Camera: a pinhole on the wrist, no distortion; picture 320 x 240 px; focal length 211.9 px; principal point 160.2 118.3 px. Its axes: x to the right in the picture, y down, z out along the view. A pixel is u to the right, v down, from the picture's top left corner.
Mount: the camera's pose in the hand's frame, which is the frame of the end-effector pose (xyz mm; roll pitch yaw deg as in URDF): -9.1 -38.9 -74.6 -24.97 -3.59 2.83
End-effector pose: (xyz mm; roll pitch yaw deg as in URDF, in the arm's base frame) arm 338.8 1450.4 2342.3 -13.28 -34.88 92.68
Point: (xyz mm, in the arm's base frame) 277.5 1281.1 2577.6
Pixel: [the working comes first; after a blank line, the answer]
In the camera's frame: 32.4 -120.1 351.8

180 46
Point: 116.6 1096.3 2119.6
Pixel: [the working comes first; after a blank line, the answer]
In the camera's frame: -376.5 190.1 272.3

outside the picture
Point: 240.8 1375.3 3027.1
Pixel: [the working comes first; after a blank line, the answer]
In the camera's frame: 384.6 -295.1 591.8

298 13
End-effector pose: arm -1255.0 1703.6 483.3 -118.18 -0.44 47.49
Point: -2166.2 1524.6 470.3
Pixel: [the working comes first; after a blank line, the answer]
In the camera's frame: -711.6 -418.6 477.1

outside the picture
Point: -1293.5 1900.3 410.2
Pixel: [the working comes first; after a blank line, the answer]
In the camera's frame: 144.3 -83.0 229.6

293 42
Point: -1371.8 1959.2 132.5
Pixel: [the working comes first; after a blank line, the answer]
In the camera's frame: 156.0 5.9 510.1

225 121
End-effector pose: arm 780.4 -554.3 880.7 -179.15 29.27 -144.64
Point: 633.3 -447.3 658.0
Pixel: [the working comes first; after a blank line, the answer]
In the camera's frame: 193.5 90.5 291.7

301 184
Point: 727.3 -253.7 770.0
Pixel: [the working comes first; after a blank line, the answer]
In the camera's frame: -20.5 191.2 345.7

148 235
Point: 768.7 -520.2 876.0
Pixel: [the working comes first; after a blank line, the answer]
In the camera's frame: 11.3 31.7 105.9

183 182
